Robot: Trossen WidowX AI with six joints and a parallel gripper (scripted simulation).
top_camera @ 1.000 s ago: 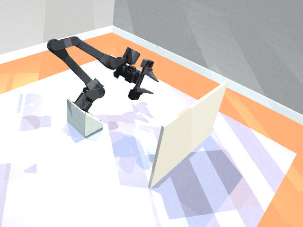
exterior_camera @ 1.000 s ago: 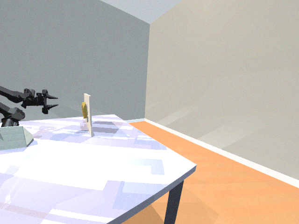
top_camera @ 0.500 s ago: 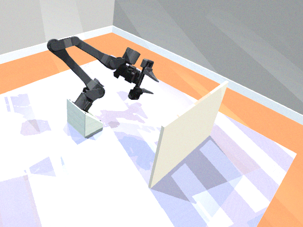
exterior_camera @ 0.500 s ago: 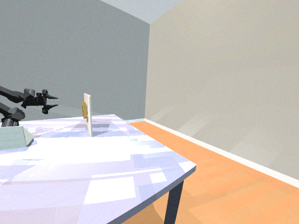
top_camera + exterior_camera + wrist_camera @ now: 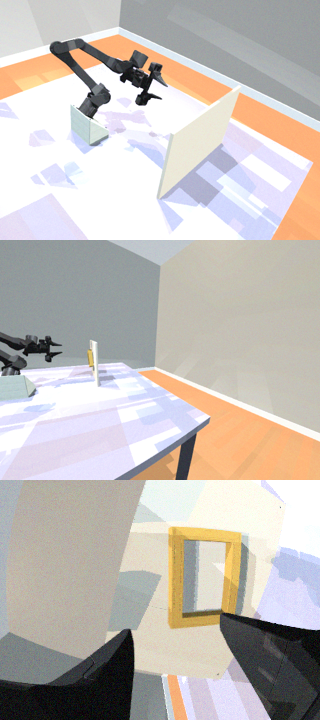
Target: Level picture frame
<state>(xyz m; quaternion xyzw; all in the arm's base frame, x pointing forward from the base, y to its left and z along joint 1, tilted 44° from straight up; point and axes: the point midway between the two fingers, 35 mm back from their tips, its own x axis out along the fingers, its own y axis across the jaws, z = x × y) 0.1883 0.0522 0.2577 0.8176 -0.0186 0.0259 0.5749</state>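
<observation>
The picture frame lies 20 cm ahead of my gripper tip, 9 cm below it and 1 cm to the right of it. The rest, counted from my gripper tip: cream wall panel (21 cm ahead, 9 cm below, 1 cm to the right).
</observation>
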